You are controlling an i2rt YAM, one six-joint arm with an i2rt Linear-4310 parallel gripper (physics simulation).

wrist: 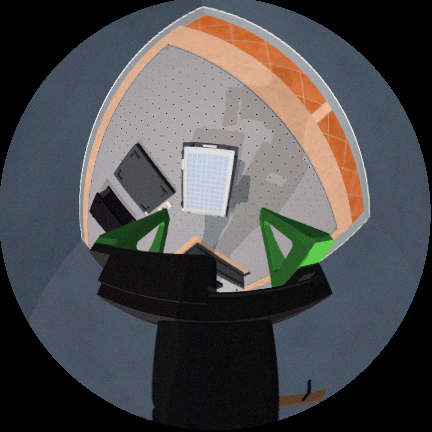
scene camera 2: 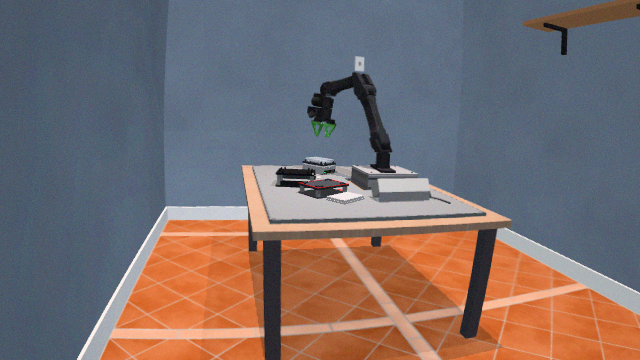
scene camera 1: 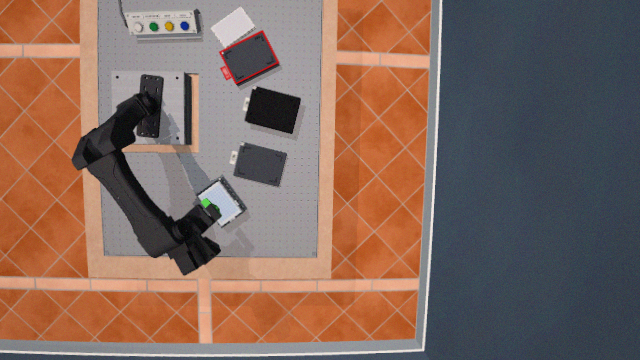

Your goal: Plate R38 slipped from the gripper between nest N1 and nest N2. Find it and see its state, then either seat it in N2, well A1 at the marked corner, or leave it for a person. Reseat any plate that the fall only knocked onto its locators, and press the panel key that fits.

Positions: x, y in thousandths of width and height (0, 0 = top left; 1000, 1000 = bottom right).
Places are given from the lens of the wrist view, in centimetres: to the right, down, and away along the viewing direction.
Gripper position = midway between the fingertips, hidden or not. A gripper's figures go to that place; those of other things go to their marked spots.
my gripper (wrist: 494, 492): 0, 0, 13
grey station labelled N2 (wrist: 321, 406): -19, -9, 29
